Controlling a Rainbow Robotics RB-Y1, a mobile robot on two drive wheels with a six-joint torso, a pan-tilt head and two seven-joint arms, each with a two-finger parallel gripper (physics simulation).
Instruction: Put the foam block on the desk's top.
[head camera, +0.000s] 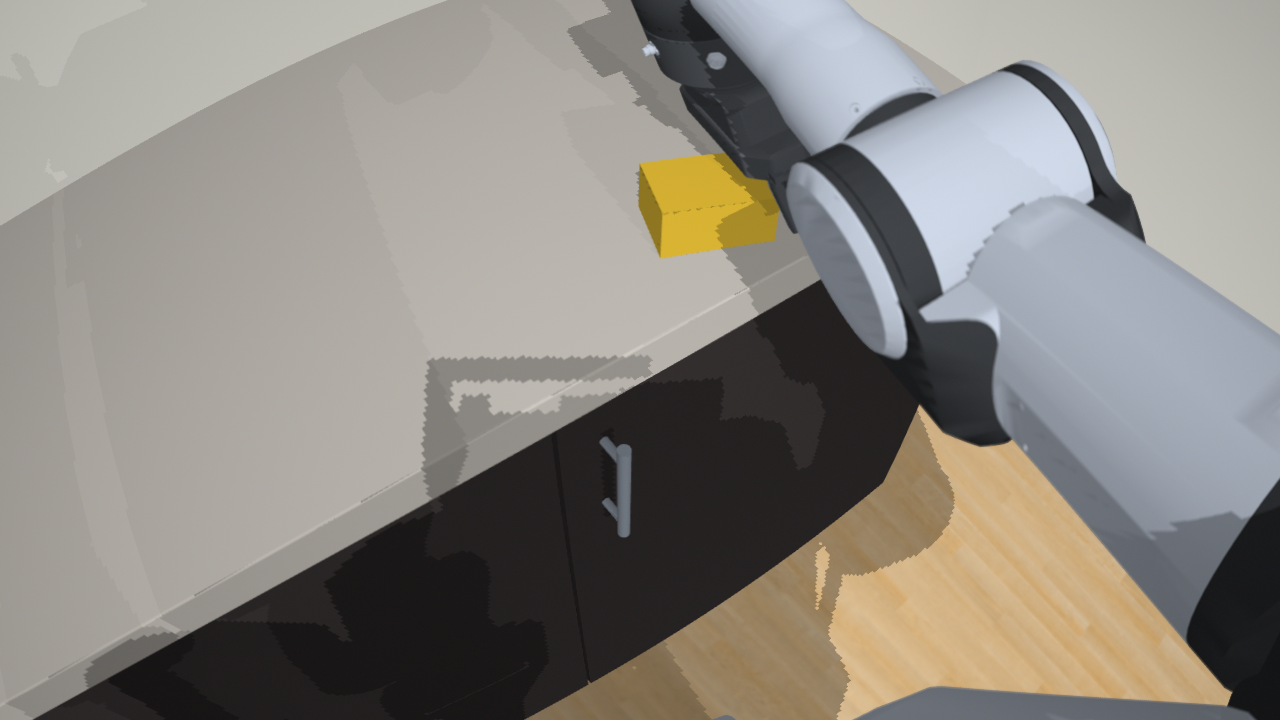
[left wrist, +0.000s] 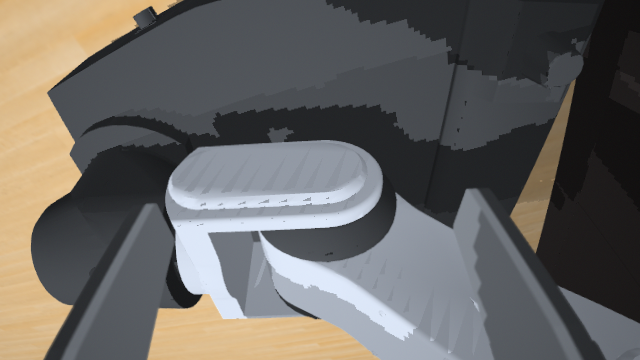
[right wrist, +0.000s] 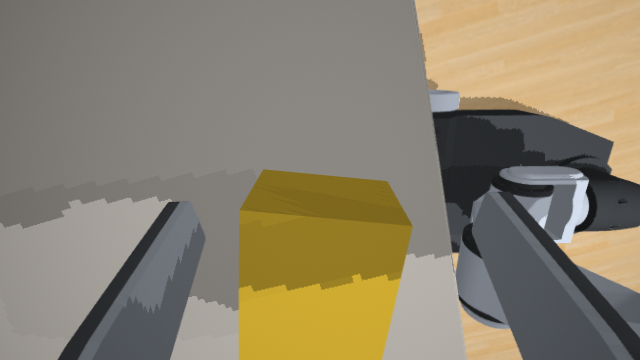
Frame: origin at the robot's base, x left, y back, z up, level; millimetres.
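Seen in the pictures: left gripper, fingertip midpoint: (left wrist: 312, 215); right gripper, fingertip midpoint: (head camera: 765, 180) (right wrist: 336, 215).
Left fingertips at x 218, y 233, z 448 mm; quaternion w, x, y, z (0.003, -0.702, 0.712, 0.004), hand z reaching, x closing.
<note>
Offsets run from my left fingertips to a thing's top centre. "spot": to the spot under its first point. Level surfaces: height alone.
The yellow foam block {dz +507, dx -485, dy -538 mm} (head camera: 693, 234) (right wrist: 310, 320) rests on a light grey top {dz +463 mm} (head camera: 268, 268) (right wrist: 300, 75) near its front edge. The frames do not tell for sure whether this top is the desk's. My right gripper (right wrist: 336, 215) is open, with one finger on each side of the block in the right wrist view and a gap to it on both sides. The block's near end runs out of that view. In the head camera, my right wrist and arm partly cover the gripper and the block's right end. My left gripper (left wrist: 312, 215) is open and empty, away from the block.
Below the grey top is a dark front with a door and a grey bar handle {spot: dz +310, dx -378, dy -430 mm} (head camera: 623, 490). A wooden floor {dz -447 mm} (head camera: 1011, 573) (right wrist: 525, 45) lies in front. My dark base (left wrist: 250, 65) and a light arm part {spot: dz -161, dx -117, dy +43 mm} (left wrist: 270, 172) show beyond the left fingers.
</note>
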